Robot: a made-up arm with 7 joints.
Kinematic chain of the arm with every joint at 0, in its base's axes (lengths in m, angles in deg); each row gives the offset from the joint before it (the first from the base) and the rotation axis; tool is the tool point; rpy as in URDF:
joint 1: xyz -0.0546 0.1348 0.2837 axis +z
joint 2: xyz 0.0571 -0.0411 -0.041 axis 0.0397 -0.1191 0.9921
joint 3: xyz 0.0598 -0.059 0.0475 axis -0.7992 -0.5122 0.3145
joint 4: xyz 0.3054 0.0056 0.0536 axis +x
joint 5: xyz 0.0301 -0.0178 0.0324 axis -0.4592 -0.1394 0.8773
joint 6: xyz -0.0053 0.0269 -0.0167 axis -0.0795 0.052 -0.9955
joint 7: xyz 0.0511 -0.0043 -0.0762 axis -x
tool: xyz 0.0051 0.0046 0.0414 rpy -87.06 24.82 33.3
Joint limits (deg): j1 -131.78..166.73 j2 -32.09..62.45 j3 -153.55..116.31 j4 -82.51..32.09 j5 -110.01..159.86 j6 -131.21..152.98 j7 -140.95..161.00
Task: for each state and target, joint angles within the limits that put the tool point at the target. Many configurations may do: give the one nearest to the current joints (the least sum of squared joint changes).
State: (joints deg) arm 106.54 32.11 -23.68 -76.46 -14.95 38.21 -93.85
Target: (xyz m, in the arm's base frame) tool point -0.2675 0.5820 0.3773
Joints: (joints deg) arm 113.02 28.25 -9.73 -82.51 0.60 25.04 -96.18
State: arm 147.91 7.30 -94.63 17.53 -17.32 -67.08 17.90
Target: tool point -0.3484 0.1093 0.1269
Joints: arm 151.85 51.85 -101.46 5.81 20.48 -94.88 43.13
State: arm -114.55 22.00 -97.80 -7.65 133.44 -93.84 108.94
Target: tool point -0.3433 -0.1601 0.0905
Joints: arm -126.54 28.03 -51.26 -15.34 104.42 -88.18 95.26
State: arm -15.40 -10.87 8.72 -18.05 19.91 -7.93 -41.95
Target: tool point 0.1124 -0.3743 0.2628
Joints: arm -33.26 -26.56 -9.73 -23.92 21.78 -5.37 -58.95
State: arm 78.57 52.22 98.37 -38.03 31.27 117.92 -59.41
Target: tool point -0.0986 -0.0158 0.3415
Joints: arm 133.21 62.45 116.31 -70.06 26.07 141.52 -78.03
